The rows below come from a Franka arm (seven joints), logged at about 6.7 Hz.
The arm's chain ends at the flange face. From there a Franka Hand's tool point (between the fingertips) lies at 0.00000 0.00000 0.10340 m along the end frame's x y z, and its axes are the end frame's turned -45 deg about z.
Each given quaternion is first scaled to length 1.
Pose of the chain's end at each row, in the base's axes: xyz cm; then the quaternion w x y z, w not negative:
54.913 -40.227 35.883 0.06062 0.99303 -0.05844 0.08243
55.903 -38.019 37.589 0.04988 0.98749 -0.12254 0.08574
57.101 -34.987 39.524 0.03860 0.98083 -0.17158 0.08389
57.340 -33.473 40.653 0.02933 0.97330 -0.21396 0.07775
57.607 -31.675 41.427 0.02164 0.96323 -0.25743 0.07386
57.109 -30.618 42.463 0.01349 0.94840 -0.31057 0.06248
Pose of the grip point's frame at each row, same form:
56.533 -41.572 25.760 0.08755 0.93981 0.32603 0.05296
57.528 -39.255 27.452 0.07889 0.95922 0.26468 0.06013
58.666 -36.068 29.360 0.06777 0.97183 0.21683 0.06273
58.775 -34.407 30.456 0.05685 0.98109 0.17479 0.06061
58.963 -32.499 31.209 0.04826 0.98842 0.13078 0.05996
58.248 -31.284 32.207 0.03637 0.99506 0.07601 0.05256

